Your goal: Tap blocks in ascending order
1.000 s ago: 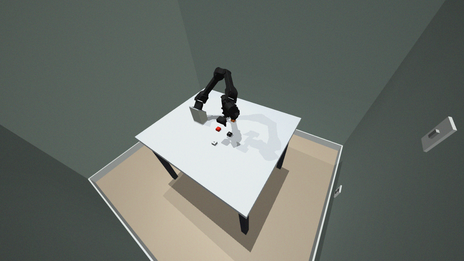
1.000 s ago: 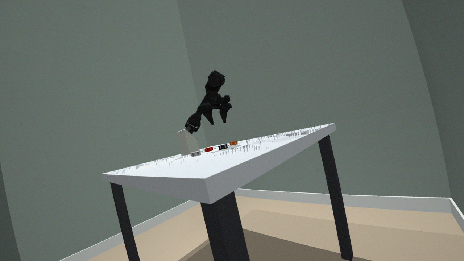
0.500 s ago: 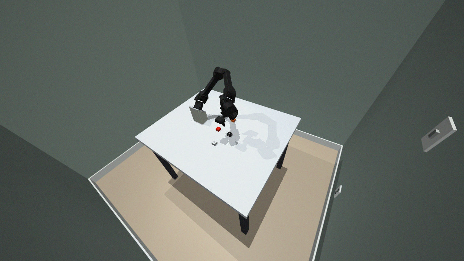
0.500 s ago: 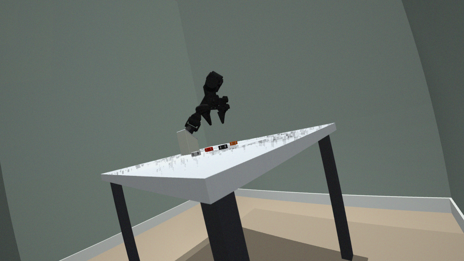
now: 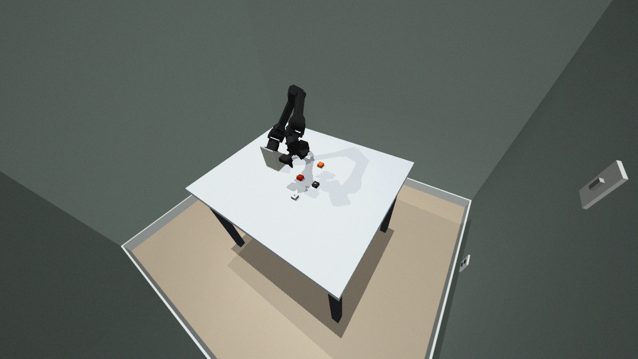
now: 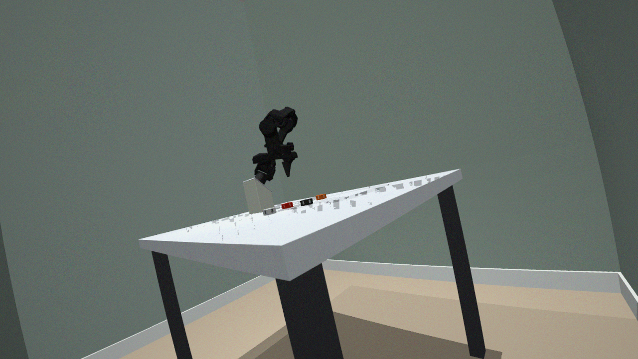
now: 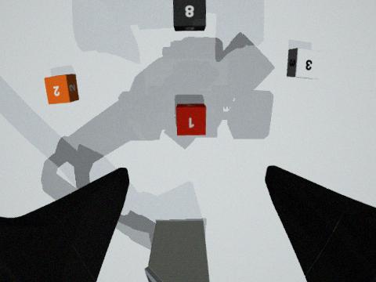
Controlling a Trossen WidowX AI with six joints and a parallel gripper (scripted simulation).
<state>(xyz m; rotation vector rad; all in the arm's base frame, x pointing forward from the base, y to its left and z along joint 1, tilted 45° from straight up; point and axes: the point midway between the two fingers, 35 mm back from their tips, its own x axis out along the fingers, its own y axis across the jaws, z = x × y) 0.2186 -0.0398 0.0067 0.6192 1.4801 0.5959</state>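
Right now the red block marked 1 is 110 mm below my gripper tip. The rest, counted from my gripper tip: orange block marked 2 (50 mm ahead, 160 mm to the left, 110 mm below); black block marked 8 (120 mm ahead, 110 mm below); white block marked 3 (70 mm ahead, 130 mm to the right, 110 mm below).
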